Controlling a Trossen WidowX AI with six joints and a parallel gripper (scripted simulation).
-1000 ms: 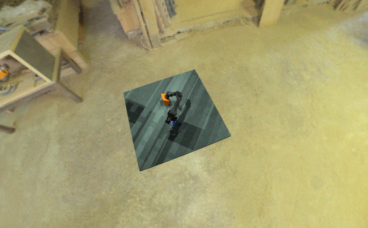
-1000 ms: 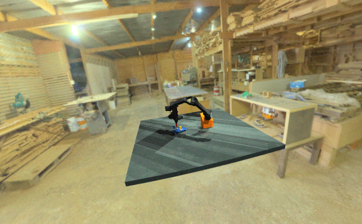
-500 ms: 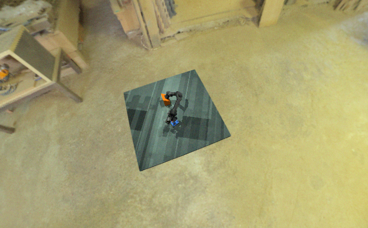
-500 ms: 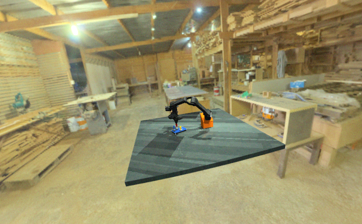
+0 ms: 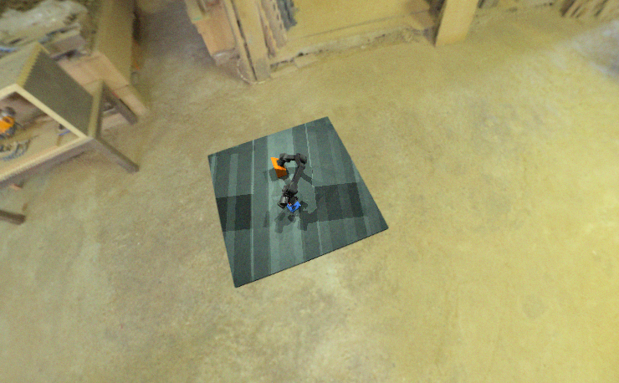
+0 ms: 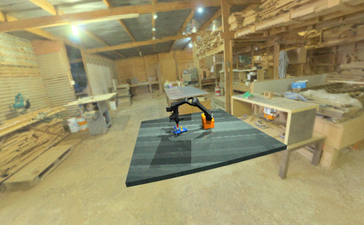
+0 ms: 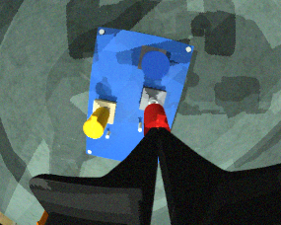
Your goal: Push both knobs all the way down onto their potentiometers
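The yellow knob lies 4 cm behind my gripper tip, 4 cm to the left of it and 4 cm below it. From my gripper tip the other things lie so: red knob: 1 cm below.
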